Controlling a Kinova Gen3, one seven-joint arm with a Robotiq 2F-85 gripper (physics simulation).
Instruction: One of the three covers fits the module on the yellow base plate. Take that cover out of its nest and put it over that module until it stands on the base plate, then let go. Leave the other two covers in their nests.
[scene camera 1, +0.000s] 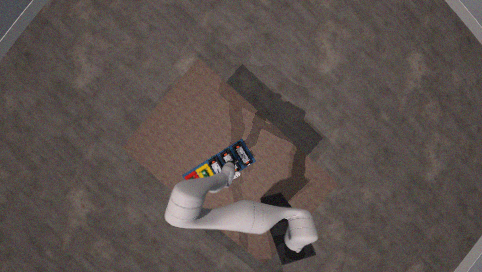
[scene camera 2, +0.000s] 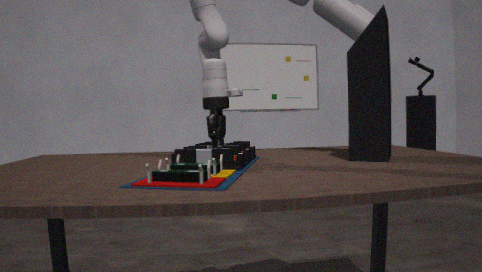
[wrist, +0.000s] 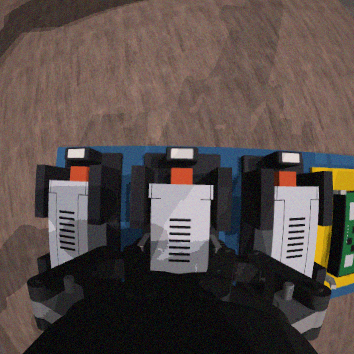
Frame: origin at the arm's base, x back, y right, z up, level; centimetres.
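Seen in the pictures: gripper, fingertip midpoint: (wrist: 179, 243); arm's base at its link origin: (scene camera 2: 370, 34).
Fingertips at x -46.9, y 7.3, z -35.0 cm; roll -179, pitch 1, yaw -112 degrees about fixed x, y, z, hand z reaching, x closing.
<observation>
Pixels of each thing's top centre, then the offset from my fingertips to it. "spot": a spot on its surface instead.
- yellow base plate at a spot on its surface: (wrist: 342, 177) (scene camera 2: 225, 173) spot: dx -2.1, dy -22.9, dz -2.8 cm
- green module at a spot on its surface: (wrist: 345, 235) spot: dx -8.2, dy -18.7, dz -0.8 cm
- red base plate at its top centre: (scene camera 2: 188, 176) (scene camera 1: 201, 179) dx -10.7, dy -24.6, dz -2.8 cm
Three light grey covers with dark slots sit in black nests in a row: the left one (wrist: 68, 225), the middle one (wrist: 180, 227) and the right one (wrist: 295, 230), beside the yellow plate. My gripper (wrist: 179, 243) (scene camera 2: 216, 143) points down and is shut on the middle cover, with a fingertip at each long side. That cover sits between its nest walls, level with its neighbours as far as I can tell. Its near end is hidden by the gripper. The yellow base plate (wrist: 342, 177) (scene camera 2: 227, 173) carries a green module (wrist: 345, 235); white posts stand around it.
A red base plate (scene camera 2: 175, 184) (scene camera 1: 191, 176) with another green module lies beyond the yellow one, at the row's end. Everything stands on a blue board (wrist: 128, 156) (scene camera 2: 248, 168). A tall black panel (scene camera 2: 369, 100) stands at the right in scene camera 2.
</observation>
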